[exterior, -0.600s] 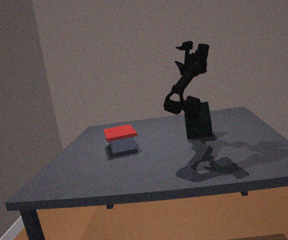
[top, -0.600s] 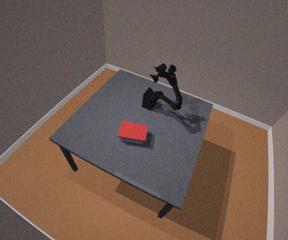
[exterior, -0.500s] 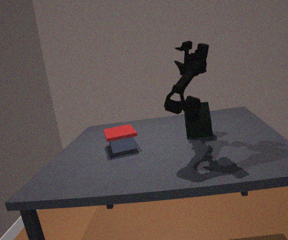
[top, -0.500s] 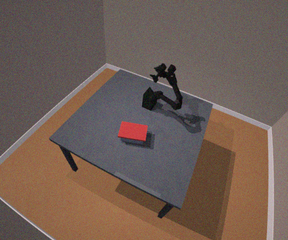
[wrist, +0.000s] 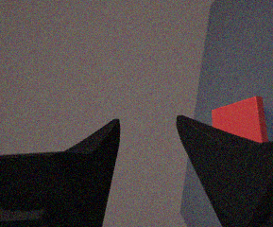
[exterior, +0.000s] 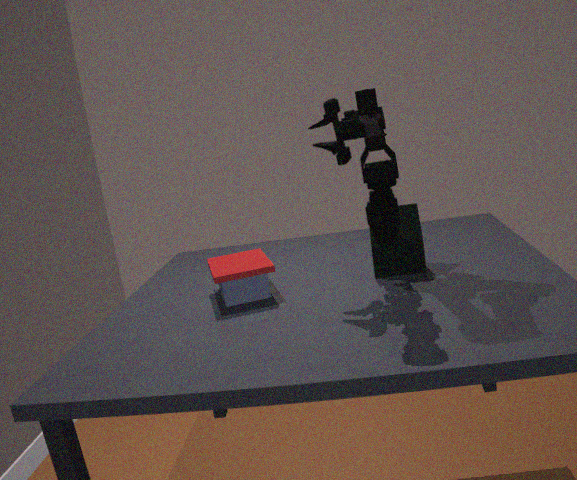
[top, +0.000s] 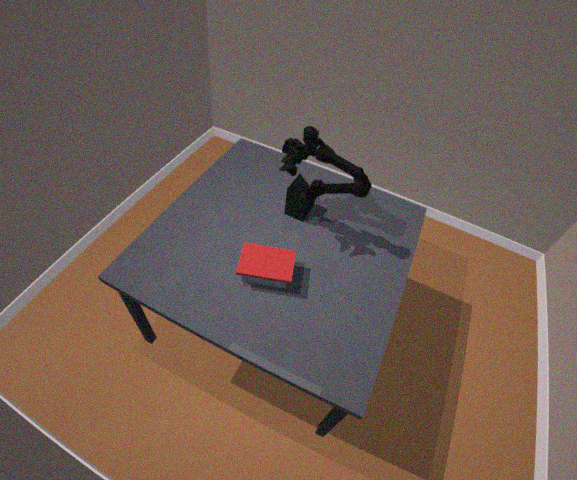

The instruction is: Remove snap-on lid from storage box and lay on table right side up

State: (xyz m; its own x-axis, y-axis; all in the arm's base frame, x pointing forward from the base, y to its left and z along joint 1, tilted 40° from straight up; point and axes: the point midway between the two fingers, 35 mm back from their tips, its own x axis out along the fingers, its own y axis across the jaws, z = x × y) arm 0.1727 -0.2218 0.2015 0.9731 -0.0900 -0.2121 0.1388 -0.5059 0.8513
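The red lid lies 33 cm below my gripper tip, 25 cm ahead of it and 12 cm to the left of it. The rest, counted from my gripper tip: storage box 38 cm below, 25 cm ahead, 12 cm to the left.
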